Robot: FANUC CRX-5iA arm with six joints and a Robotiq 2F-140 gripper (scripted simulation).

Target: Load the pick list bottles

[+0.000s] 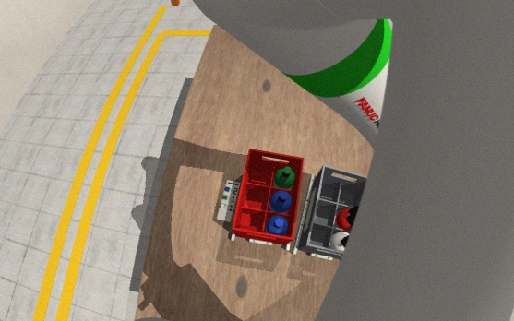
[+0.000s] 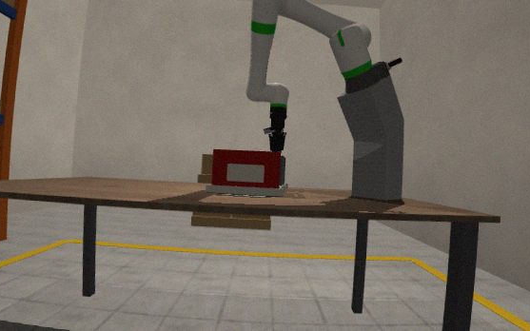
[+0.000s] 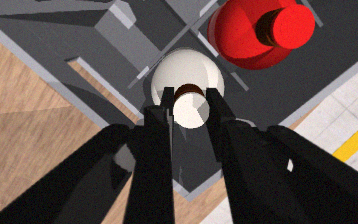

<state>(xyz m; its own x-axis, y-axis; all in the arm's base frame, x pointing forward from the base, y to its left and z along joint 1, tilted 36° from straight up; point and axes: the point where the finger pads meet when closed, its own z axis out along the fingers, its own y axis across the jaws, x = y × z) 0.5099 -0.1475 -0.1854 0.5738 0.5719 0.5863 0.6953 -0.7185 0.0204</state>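
Right now my hand is 80 mm above the white-label bottle. The rest, counted from my hand: grey crate: 80 mm ahead, 50 mm to the left, 90 mm below; red-label bottle: 90 mm ahead, 10 mm to the left, 80 mm below; blue-label bottle: 70 mm ahead, 250 mm to the left, 80 mm below.
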